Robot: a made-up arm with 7 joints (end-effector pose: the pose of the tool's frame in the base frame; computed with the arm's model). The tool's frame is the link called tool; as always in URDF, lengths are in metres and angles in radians.
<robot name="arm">
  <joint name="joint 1" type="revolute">
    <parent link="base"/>
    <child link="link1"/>
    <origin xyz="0.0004 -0.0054 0.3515" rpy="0 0 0"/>
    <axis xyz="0 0 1"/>
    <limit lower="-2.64" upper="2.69"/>
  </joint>
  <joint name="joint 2" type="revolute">
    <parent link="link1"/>
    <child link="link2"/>
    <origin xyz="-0.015 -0.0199 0.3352" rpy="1.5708 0 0"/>
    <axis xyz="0 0 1"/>
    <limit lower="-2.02" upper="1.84"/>
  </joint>
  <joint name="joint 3" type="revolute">
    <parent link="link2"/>
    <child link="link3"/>
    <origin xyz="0.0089 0.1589 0.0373" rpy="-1.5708 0 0"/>
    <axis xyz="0 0 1"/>
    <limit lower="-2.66" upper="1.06"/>
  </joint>
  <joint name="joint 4" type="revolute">
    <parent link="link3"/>
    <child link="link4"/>
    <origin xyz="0.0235 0.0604 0.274" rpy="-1.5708 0 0"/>
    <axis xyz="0 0 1"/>
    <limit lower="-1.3" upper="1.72"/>
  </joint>
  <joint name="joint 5" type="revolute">
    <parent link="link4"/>
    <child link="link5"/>
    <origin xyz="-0.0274 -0.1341 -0.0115" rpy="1.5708 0 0"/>
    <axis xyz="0 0 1"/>
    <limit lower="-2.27" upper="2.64"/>
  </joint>
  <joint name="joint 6" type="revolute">
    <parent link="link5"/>
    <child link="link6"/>
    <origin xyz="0.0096 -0.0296 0.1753" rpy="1.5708 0 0"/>
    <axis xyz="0 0 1"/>
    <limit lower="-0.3" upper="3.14"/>
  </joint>
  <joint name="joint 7" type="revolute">
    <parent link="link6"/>
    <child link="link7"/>
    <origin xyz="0.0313 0.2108 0.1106" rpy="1.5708 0 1.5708"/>
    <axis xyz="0 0 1"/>
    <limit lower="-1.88" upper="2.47"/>
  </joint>
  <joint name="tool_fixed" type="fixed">
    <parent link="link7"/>
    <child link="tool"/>
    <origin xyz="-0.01 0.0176 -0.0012" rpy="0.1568 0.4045 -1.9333"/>
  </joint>
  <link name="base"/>
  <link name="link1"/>
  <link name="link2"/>
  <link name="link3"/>
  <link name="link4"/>
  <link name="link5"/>
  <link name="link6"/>
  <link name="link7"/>
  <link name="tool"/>
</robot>
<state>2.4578 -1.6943 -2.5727 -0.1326 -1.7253 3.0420 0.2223</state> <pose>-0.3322 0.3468 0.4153 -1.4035 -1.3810 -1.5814</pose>
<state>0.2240 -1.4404 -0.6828 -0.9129 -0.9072 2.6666 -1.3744</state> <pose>0.2656 0.1710 0.8510 -0.8692 -0.6581 -0.6316</pose>
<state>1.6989 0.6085 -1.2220 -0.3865 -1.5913 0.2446 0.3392</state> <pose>-0.2075 -0.5681 1.3431 1.9689 0.1893 0.9876</pose>
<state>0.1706 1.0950 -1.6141 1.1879 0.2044 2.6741 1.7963</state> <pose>-0.5397 -0.2755 0.8726 -0.9048 -0.7675 1.2510</pose>
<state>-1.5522 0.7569 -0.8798 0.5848 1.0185 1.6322 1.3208</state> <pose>-0.3314 0.4935 1.2018 -0.7267 0.2584 1.0538</pose>
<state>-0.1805 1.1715 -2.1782 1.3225 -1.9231 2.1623 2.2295</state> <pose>-0.5595 -0.2917 0.9936 1.2907 -0.5829 0.9236</pose>
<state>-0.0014 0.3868 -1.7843 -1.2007 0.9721 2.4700 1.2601</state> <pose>-0.2945 0.1031 1.1200 -2.0241 1.2873 0.6926</pose>
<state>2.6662 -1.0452 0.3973 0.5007 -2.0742 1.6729 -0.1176</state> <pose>-0.6792 0.0519 1.0630 -1.9565 -0.1416 1.3196</pose>
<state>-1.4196 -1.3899 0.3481 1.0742 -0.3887 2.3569 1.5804</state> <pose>0.0669 -0.7082 0.7160 1.4355 -0.3244 1.7052</pose>
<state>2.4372 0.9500 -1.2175 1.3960 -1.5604 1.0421 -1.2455</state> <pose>0.5326 0.0525 1.3836 -0.8627 1.6693 -0.2793</pose>
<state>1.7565 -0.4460 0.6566 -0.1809 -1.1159 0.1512 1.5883</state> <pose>0.1474 0.2731 1.5644 -0.8973 -1.3760 -1.5941</pose>
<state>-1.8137 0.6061 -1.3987 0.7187 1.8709 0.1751 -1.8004</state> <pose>-0.4107 0.4108 1.4182 0.8498 0.8189 -1.4414</pose>
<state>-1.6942 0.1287 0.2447 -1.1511 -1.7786 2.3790 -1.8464</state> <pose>0.1730 0.2628 1.0318 -0.1155 1.8379 1.5357</pose>
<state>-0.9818 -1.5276 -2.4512 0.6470 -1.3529 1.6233 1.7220</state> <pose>0.2303 -0.8133 0.6361 0.9752 1.3453 -2.0299</pose>
